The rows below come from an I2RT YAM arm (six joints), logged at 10 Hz.
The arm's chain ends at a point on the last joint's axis. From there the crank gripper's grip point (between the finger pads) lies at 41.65 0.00 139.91 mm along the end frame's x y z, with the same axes.
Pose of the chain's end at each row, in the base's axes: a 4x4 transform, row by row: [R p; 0 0 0 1], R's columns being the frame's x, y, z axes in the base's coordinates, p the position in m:
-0.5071 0.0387 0.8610 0.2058; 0.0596 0.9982 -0.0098 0.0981; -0.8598 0.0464 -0.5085 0.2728; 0 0 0 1
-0.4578 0.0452 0.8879 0.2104; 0.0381 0.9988 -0.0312 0.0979; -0.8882 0.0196 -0.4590 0.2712; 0 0 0 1
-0.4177 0.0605 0.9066 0.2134; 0.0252 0.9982 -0.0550 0.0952; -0.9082 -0.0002 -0.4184 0.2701; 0 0 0 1
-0.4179 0.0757 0.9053 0.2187; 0.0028 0.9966 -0.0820 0.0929; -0.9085 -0.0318 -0.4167 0.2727; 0 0 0 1
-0.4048 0.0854 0.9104 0.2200; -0.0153 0.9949 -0.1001 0.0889; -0.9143 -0.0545 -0.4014 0.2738; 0 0 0 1
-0.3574 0.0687 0.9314 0.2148; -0.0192 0.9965 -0.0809 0.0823; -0.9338 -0.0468 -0.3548 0.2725; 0 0 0 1
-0.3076 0.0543 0.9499 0.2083; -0.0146 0.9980 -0.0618 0.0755; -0.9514 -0.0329 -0.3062 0.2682; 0 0 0 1
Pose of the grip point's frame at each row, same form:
-0.5071 0.0387 0.8610 0.3051; 0.0596 0.9982 -0.0098 0.0992; -0.8598 0.0464 -0.5085 0.1658; 0 0 0 1
-0.4578 0.0452 0.8879 0.3156; 0.0381 0.9988 -0.0312 0.0951; -0.8882 0.0196 -0.4590 0.1700; 0 0 0 1
-0.4177 0.0605 0.9066 0.3228; 0.0252 0.9982 -0.0550 0.0886; -0.9082 -0.0002 -0.4184 0.1737; 0 0 0 1
-0.4179 0.0757 0.9053 0.3280; 0.0028 0.9966 -0.0820 0.0815; -0.9085 -0.0318 -0.4167 0.1766; 0 0 0 1
-0.4048 0.0854 0.9104 0.3305; -0.0153 0.9949 -0.1001 0.0743; -0.9143 -0.0545 -0.4014 0.1796; 0 0 0 1
-0.3574 0.0687 0.9314 0.3302; -0.0192 0.9965 -0.0809 0.0702; -0.9338 -0.0468 -0.3548 0.1840; 0 0 0 1
-0.3076 0.0543 0.9499 0.3284; -0.0146 0.9980 -0.0618 0.0662; -0.9514 -0.0329 -0.3062 0.1857; 0 0 0 1

